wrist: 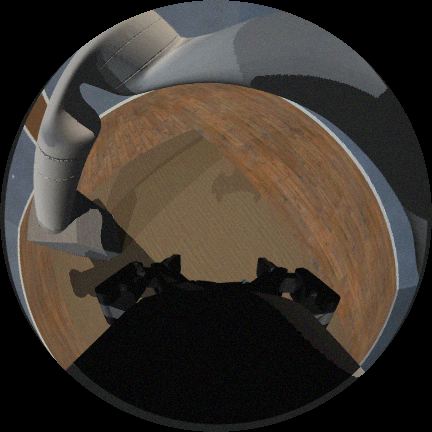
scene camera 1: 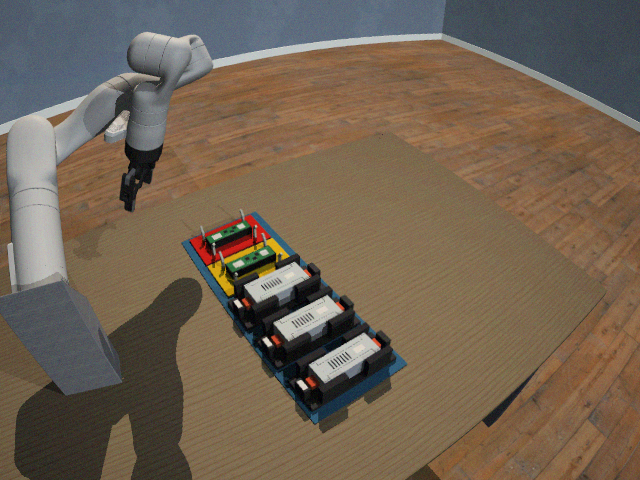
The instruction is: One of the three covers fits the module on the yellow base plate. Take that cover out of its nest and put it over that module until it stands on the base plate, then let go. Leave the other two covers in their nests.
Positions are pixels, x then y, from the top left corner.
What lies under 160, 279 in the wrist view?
My gripper.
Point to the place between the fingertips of my gripper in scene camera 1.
138, 195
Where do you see a red base plate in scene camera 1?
206, 254
